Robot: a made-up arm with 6 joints.
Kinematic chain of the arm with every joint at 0, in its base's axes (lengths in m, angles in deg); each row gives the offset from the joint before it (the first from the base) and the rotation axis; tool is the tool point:
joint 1: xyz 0 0 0.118 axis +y
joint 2: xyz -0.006 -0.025 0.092 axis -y
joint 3: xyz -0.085 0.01 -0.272 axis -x
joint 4: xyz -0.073 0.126 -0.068 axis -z
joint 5: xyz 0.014 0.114 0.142 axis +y
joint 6: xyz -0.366 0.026 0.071 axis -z
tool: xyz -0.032 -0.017 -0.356
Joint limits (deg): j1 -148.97..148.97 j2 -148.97..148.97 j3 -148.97..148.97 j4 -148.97..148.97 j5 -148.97..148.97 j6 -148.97..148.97
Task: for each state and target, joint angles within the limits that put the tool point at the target. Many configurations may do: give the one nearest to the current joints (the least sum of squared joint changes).
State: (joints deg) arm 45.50 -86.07 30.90 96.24 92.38 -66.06
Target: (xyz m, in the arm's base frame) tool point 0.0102 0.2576 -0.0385
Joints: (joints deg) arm 74.64 -109.60 -2.57 120.90 92.18 -61.12
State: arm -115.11 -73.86 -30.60 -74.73 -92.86 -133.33
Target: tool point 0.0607 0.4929 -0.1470
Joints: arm -122.70 -65.30 -37.16 -55.96 -87.38 -130.92
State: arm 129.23 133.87 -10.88 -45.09 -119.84 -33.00
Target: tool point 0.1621 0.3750 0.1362
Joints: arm 144.14 137.64 -49.81 -45.85 -126.85 -42.49
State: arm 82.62 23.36 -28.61 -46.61 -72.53 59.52
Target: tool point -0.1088 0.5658 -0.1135
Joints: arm 68.64 43.94 -19.80 -53.91 -103.13 59.54
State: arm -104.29 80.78 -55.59 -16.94 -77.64 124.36
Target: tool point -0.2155 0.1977 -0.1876
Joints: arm -136.48 103.43 -65.86 -2.18 -121.21 120.37
